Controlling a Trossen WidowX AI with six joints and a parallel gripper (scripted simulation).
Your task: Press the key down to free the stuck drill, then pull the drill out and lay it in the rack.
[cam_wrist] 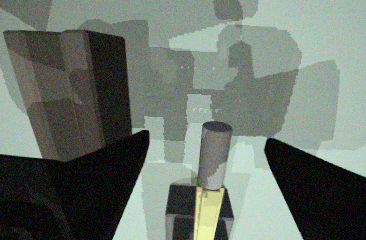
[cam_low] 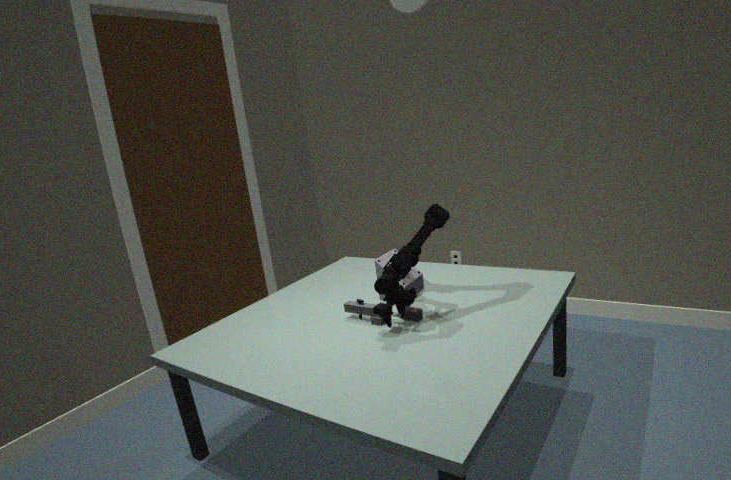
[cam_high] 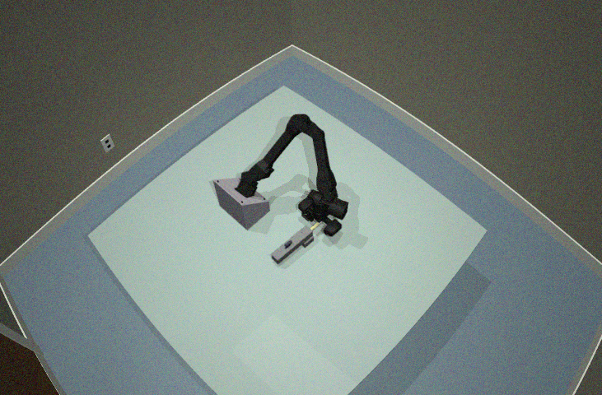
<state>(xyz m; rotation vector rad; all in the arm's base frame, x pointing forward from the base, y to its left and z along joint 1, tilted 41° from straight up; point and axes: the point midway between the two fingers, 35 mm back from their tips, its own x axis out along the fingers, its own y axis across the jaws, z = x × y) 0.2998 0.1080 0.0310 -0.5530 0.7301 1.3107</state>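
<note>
Right now my gripper tip is 7 cm past the dark rack, 4 cm to the right of it and 1 cm below it. Also, from my gripper tip: dark key 3 cm behind, 16 cm to the right, 4 cm above; then long grey block 2 cm behind, 14 cm to the right, 3 cm above.
</note>
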